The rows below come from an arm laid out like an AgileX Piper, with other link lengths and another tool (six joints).
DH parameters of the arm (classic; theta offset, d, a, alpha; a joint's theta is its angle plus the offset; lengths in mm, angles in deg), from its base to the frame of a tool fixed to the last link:
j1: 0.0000 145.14 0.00 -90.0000
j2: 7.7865 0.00 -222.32 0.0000
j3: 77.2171 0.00 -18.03 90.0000
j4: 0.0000 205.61 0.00 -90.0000
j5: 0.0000 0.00 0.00 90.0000
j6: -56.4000 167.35 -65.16 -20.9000
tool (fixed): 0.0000 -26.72 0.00 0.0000
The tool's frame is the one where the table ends.
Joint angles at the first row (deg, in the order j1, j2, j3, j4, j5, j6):
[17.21 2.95 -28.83 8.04 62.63 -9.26]
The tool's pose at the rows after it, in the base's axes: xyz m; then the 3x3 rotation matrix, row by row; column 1 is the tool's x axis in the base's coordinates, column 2 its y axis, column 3 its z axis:
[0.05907, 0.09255, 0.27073], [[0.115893, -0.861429, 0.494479], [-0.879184, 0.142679, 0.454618], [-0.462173, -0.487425, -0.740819]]
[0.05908, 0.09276, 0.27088], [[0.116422, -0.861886, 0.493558], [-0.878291, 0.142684, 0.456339], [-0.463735, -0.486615, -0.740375]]
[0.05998, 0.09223, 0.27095], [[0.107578, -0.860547, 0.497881], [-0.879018, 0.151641, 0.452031], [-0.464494, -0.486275, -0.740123]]
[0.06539, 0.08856, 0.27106], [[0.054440, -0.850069, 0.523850], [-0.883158, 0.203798, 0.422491], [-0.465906, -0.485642, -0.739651]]
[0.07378, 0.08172, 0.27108], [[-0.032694, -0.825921, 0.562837], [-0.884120, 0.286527, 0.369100], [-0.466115, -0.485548, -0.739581]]
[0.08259, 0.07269, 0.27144], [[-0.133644, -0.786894, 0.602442], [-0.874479, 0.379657, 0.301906], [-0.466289, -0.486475, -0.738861]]
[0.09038, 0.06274, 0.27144], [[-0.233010, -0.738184, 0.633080], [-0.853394, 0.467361, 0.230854], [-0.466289, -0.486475, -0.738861]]
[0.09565, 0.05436, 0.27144], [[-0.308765, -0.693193, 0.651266], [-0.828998, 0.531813, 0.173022], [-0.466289, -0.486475, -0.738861]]
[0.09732, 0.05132, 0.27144], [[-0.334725, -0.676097, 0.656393], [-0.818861, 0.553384, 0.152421], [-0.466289, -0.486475, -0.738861]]
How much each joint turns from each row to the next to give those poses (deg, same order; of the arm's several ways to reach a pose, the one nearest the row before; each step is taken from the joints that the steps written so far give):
[0.00 0.00 0.00 0.34 0.00 -0.04]
[0.00 0.05 0.01 0.12 -0.05 -0.01]
[-0.61 0.00 -0.01 0.07 0.00 0.00]
[-3.48 0.00 0.01 0.09 0.00 0.01]
[-5.66 0.01 -0.01 0.03 0.00 -0.01]
[-6.61 0.00 -0.06 0.00 0.00 0.00]
[-6.58 0.00 0.00 0.00 0.00 0.00]
[-5.15 0.00 0.00 -0.01 0.00 0.01]
[-1.81 0.00 0.00 0.00 0.00 0.00]

